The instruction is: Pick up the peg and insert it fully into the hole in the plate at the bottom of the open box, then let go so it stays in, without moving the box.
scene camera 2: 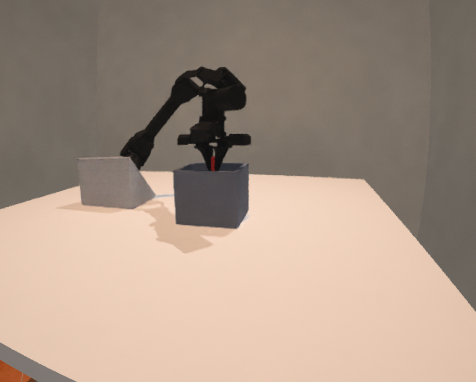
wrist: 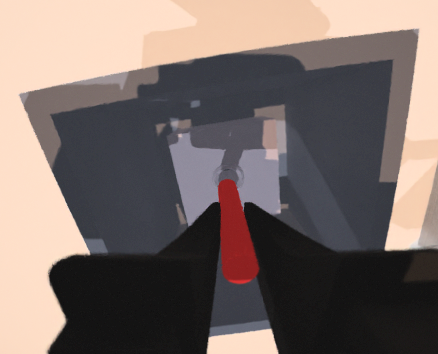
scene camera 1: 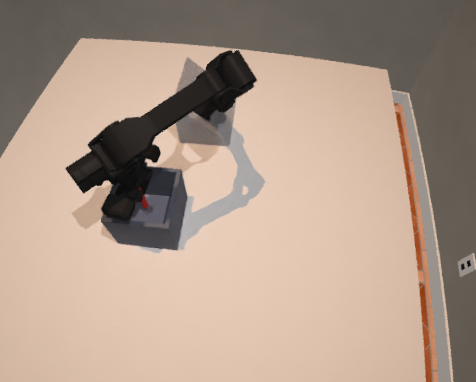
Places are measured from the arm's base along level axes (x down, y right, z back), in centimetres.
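Pixels of known places: gripper, fingertip midpoint: (wrist: 231,209) (scene camera 1: 140,197); arm's base at its link origin: (scene camera 2: 126,173) (scene camera 1: 201,107).
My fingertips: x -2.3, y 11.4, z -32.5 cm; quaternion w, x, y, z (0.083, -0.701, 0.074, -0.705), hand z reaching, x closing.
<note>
Ahead of a thing's pixels: the offset from my fingertips to its middle. Level surfaces: height alone.
The open dark blue-grey box @(dx +5.4, dy -0.6, dz +0.2 cm) (scene camera 1: 147,236) (scene camera 2: 207,197) (wrist: 401,100) stands upright on the table. A lighter grey plate @(dx +8.8, dy -0.6, dz +0.2 cm) (scene camera 1: 159,215) (wrist: 197,167) lies at its bottom, with a round ringed hole (wrist: 228,174). My gripper (scene camera 1: 139,194) (scene camera 2: 213,169) (wrist: 231,209) is shut on the red peg @(dx -0.1, dy -0.3, dz -0.1 cm) (scene camera 1: 144,202) (scene camera 2: 213,163) (wrist: 238,242), with its fingertips at about the box's rim height or slightly inside. The peg points down into the box. In the wrist view its lower end overlaps the near edge of the hole; whether it has entered or touches the plate cannot be told. The box wall hides that end in scene camera 2.
A grey wedge-shaped block (scene camera 1: 192,132) (scene camera 2: 106,182) stands on the table @(dx +12.3 cm) (scene camera 1: 300,240) (scene camera 2: 300,280) near the arm's base, apart from the box. The box walls rise around the plate on all sides.
</note>
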